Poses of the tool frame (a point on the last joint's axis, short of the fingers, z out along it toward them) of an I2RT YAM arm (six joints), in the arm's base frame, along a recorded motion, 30 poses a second.
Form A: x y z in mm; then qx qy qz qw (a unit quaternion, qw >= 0).
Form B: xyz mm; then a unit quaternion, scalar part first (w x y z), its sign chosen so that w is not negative. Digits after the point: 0 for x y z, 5 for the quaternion.
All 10 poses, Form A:
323, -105, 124, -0.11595, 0.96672, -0.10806, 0.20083
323, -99, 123, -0.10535, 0.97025, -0.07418, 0.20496
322, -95, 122, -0.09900, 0.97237, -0.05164, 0.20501
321, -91, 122, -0.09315, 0.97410, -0.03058, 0.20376
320, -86, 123, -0.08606, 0.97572, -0.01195, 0.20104
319, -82, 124, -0.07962, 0.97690, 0.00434, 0.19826
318, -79, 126, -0.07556, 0.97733, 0.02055, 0.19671
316, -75, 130, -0.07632, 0.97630, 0.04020, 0.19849
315, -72, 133, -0.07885, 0.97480, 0.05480, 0.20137
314, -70, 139, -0.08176, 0.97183, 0.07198, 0.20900
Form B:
323, -105, 124, 0.20083, -0.11595, 0.96672, -0.10806
323, -99, 123, 0.20496, -0.10535, 0.97025, -0.07418
322, -95, 122, 0.20501, -0.09900, 0.97237, -0.05164
321, -91, 122, 0.20376, -0.09315, 0.97410, -0.03058
320, -86, 123, 0.20104, -0.08606, 0.97572, -0.01195
319, -82, 124, 0.19826, -0.07962, 0.97690, 0.00434
318, -79, 126, 0.19671, -0.07556, 0.97733, 0.02055
316, -75, 130, 0.19849, -0.07632, 0.97630, 0.04020
315, -72, 133, 0.20137, -0.07885, 0.97480, 0.05480
314, -70, 139, 0.20900, -0.08176, 0.97183, 0.07198

